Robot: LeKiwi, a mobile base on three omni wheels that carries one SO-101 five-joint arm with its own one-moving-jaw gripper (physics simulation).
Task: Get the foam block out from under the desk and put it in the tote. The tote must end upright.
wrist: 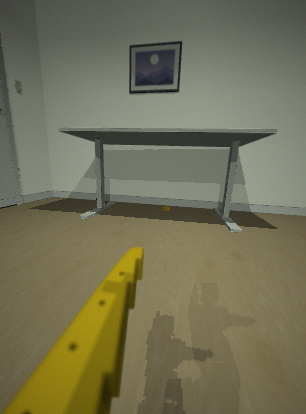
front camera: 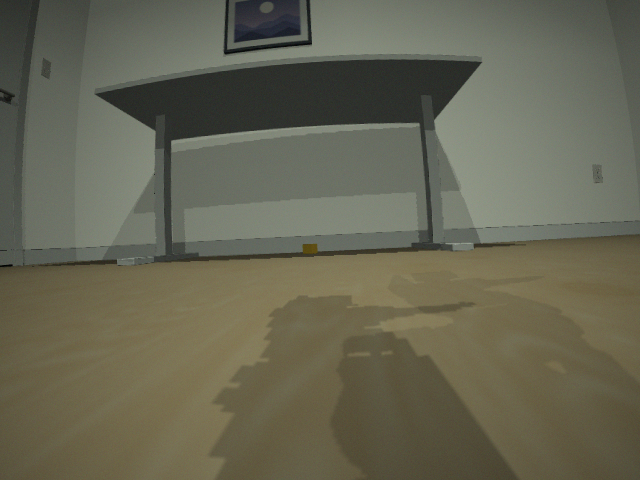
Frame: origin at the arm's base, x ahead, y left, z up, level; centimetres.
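Seen in the pictures: hand, its tool point: [wrist: 143, 259].
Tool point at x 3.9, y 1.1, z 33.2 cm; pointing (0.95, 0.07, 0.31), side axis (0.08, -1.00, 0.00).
Note:
A point is followed by its place in that frame.
The foam block [front camera: 309, 248] @(z -6.5, x 175.9, y -3.4 cm) [wrist: 166, 208] @(z -5.9, x 175.4, y -3.8 cm) is a small yellow-orange block on the floor under the desk [front camera: 305, 95] @(z 60.5, x 155.0, y -4.2 cm) [wrist: 170, 137] @(z 60.6, x 145.5, y -3.0 cm), between its two legs and toward the back wall. It looks small and distant in both views. My gripper [wrist: 136, 254] shows one yellow notched jaw in the wrist view, with the moving jaw swung out of the picture, so it is fully open. It is far from the block, and no object shows against the jaw. The tote does not show in the front view or the wrist view.
The desk's left leg [front camera: 161, 186] @(z 25.4, x 164.3, y 64.1 cm) [wrist: 99, 175] @(z 26.6, x 164.3, y 64.0 cm) and right leg [front camera: 430, 175] @(z 22.9, x 153.7, y -56.8 cm) [wrist: 230, 180] @(z 27.8, x 153.6, y -58.1 cm) stand on long feet, either side of the block. A wall with a framed picture [front camera: 267, 20] @(z 136.0, x 205.3, y 16.3 cm) [wrist: 155, 67] @(z 139.1, x 205.2, y 15.5 cm) rises behind. Part of a door [wrist: 7, 150] @(z 47.5, x 166.2, y 158.4 cm) shows at the far left. Robot shadows lie on the floor ahead.

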